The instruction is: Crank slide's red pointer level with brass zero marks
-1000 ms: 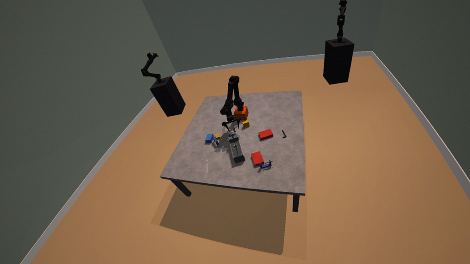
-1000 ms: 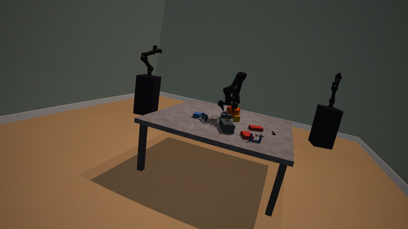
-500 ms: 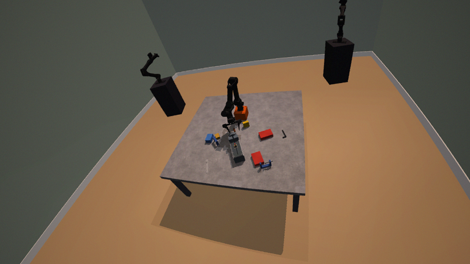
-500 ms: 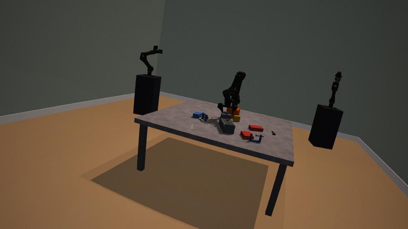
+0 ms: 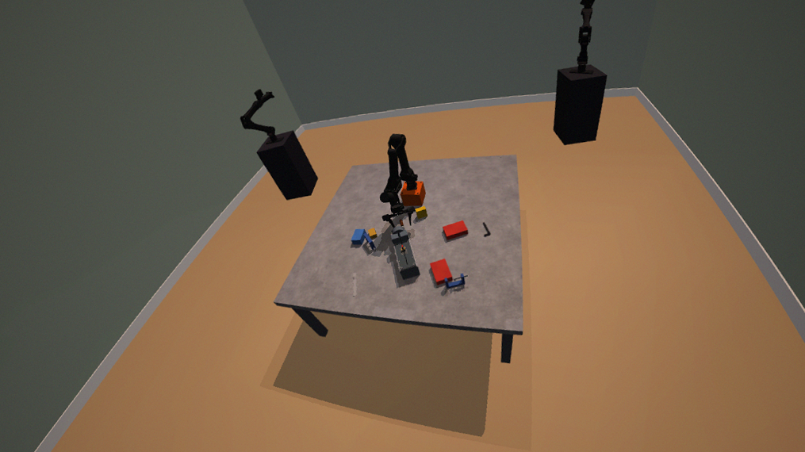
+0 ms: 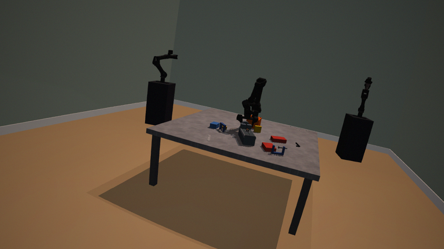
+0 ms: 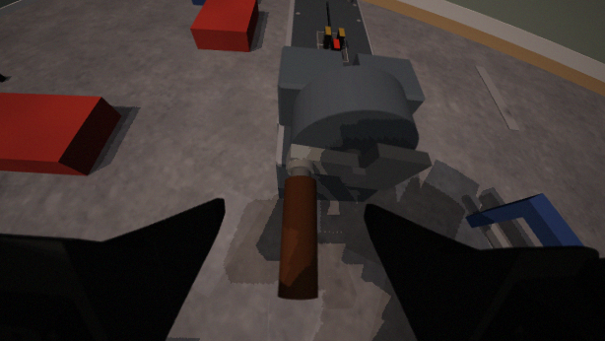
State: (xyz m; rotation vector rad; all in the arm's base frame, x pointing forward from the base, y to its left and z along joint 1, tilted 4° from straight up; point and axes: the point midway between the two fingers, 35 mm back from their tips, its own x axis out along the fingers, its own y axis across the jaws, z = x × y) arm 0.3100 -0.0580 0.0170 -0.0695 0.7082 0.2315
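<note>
My gripper tip is 20 mm past the brown crank handle and 20 mm below it. Also, from my gripper tip: yellow cube (150 mm behind, 100 mm to the left, 40 mm below); red pointer (150 mm ahead, 10 mm above); blue block (40 mm behind, 290 mm to the right, 50 mm below).
</note>
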